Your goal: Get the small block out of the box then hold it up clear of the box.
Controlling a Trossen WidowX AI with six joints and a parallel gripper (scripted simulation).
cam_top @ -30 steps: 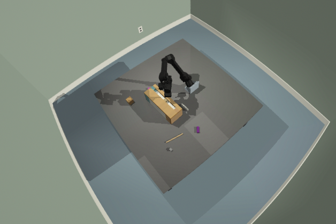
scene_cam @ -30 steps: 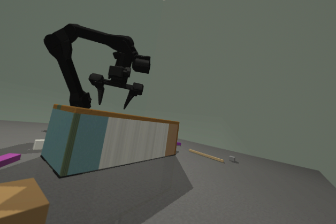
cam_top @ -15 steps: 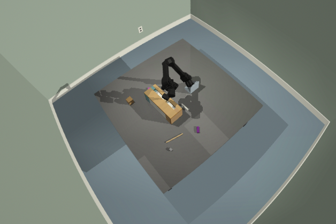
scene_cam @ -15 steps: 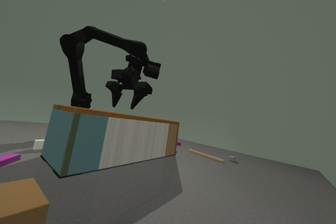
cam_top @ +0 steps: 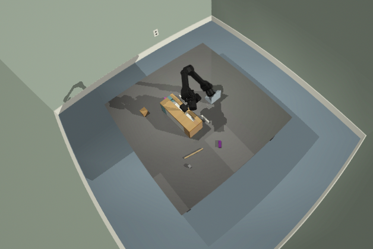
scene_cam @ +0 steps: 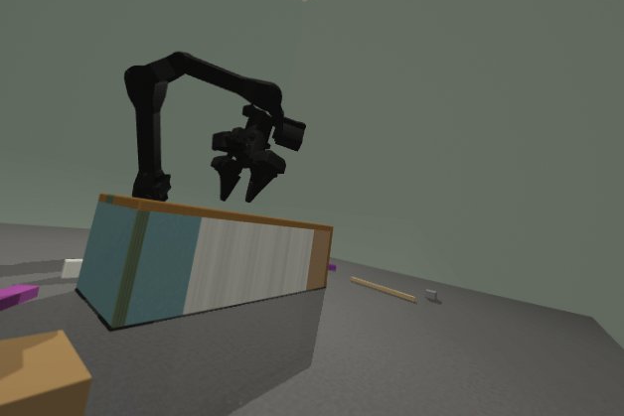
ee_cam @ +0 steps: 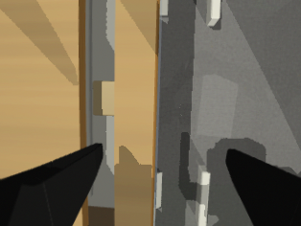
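My gripper tip is now 50 mm short of the tan block, 30 mm to the left of it and 70 mm above it. From my gripper tip the other things lie so: thin wooden stick 220 mm ahead, 270 mm to the left, 150 mm below; then magenta piece 30 mm ahead, 290 mm to the right, 150 mm below; then box 40 mm ahead, 40 mm to the right, 90 mm below.
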